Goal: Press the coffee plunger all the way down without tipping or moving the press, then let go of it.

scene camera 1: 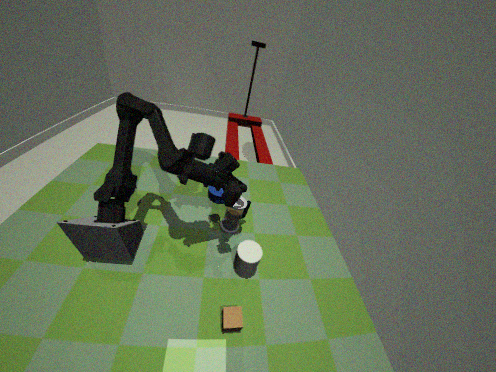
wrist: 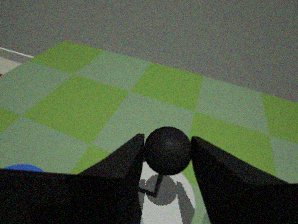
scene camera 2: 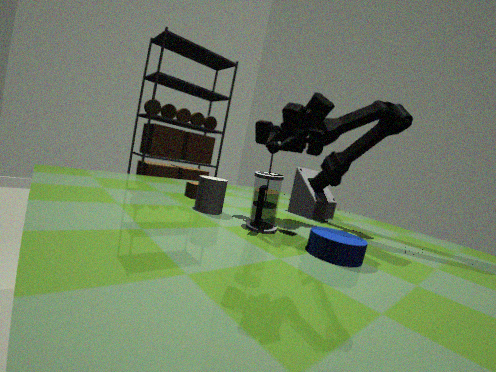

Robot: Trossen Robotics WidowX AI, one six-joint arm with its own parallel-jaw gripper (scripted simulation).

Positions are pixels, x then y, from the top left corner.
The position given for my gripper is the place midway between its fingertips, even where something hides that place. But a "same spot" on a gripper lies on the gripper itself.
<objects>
My gripper shows in scene camera 1, in the wrist view and in scene camera 2 (272, 146). One and the same spot on my gripper: (wrist: 112, 183) is (scene camera 1: 231, 173).
</objects>
